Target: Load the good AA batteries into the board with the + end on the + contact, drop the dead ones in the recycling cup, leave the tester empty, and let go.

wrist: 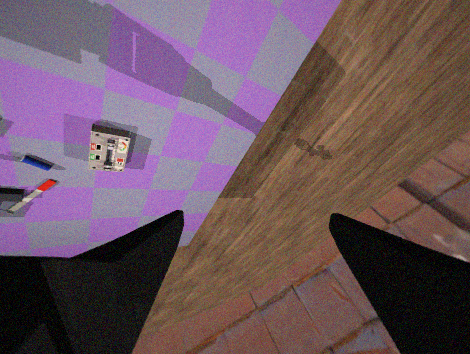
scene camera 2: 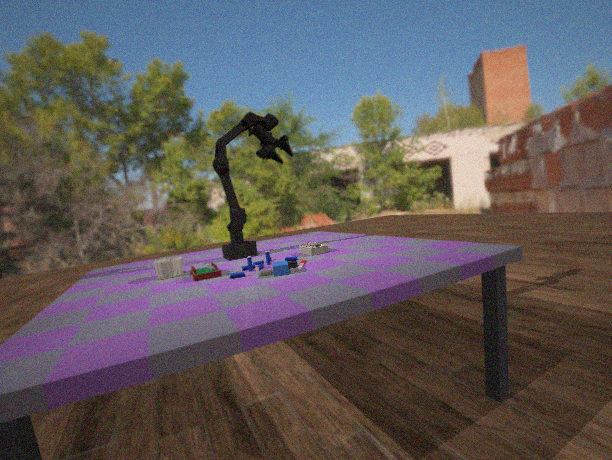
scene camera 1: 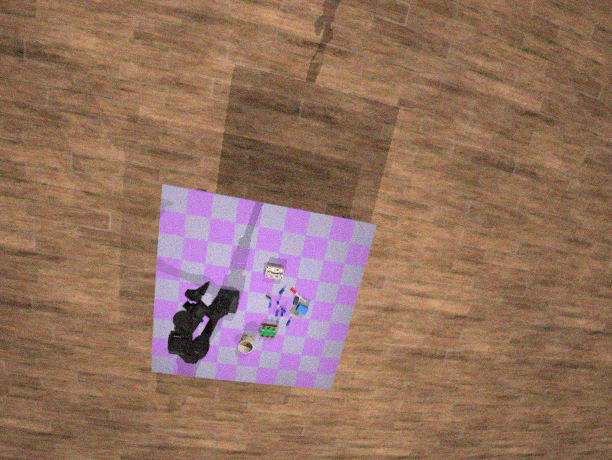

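Pixels of known places: gripper, fingertip midpoint: [wrist: 256, 218] [scene camera 2: 287, 159] [scene camera 1: 214, 287]; arm's base, link origin: [scene camera 2: 237, 243] [scene camera 1: 224, 303].
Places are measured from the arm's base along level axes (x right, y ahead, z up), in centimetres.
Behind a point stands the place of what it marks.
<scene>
My gripper [scene camera 2: 286, 158] @(x -28.5, y 3.0, z 35.5 cm) [wrist: 256, 218] @(x -28.5, y 3.0, z 35.5 cm) is open and empty, high above the table and away from the batteries. Several blue batteries lie or stand loosely mid-table, among them one lying battery [scene camera 1: 282, 290] @(x -9.5, y 34.8, z -4.7 cm) [wrist: 37, 162] @(x -8.8, y 33.9, z -4.8 cm), another lying one [scene camera 2: 237, 275] @(x 14.3, y 42.3, z -5.1 cm), and an upright one [scene camera 2: 268, 258] @(x -0.1, y 33.5, z -3.5 cm). Their charge and + ends are too small to read. The pale tester [scene camera 1: 274, 271] @(x -22.9, y 28.3, z -2.8 cm) [scene camera 2: 314, 248] @(x -19.2, y 33.8, z -3.3 cm) [wrist: 110, 150] @(x -22.0, y 27.6, z -3.3 cm) sits beyond them; I cannot tell whether its slot holds a battery. The green board with red edges [scene camera 1: 268, 330] @(x 19.3, y 28.7, z -2.7 cm) [scene camera 2: 206, 272] @(x 21.6, y 32.6, z -4.0 cm) lies near the pale cup [scene camera 1: 246, 344] @(x 33.7, y 14.8, z -5.6 cm) [scene camera 2: 169, 268] @(x 31.4, y 19.6, z -2.4 cm). The cup's contents are unclear.
A blue block [scene camera 1: 301, 309] @(x 2.0, y 48.6, z -2.9 cm) [scene camera 2: 281, 268] @(x 3.9, y 52.4, z -3.7 cm) sits close beside the batteries. A thin red-tipped pale stick [scene camera 1: 293, 290] @(x -9.7, y 42.0, z -5.6 cm) [scene camera 2: 303, 263] @(x -7.7, y 44.8, z -5.5 cm) [wrist: 48, 185] @(x -9.6, y 41.8, z -5.4 cm) lies by it. The purple and grey checkered table [scene camera 1: 325, 375] @(x 57.3, y 74.3, z -5.8 cm) [scene camera 2: 190, 325] @(x 33.9, y 73.7, z -5.8 cm) ends at straight edges above a wooden floor.
</scene>
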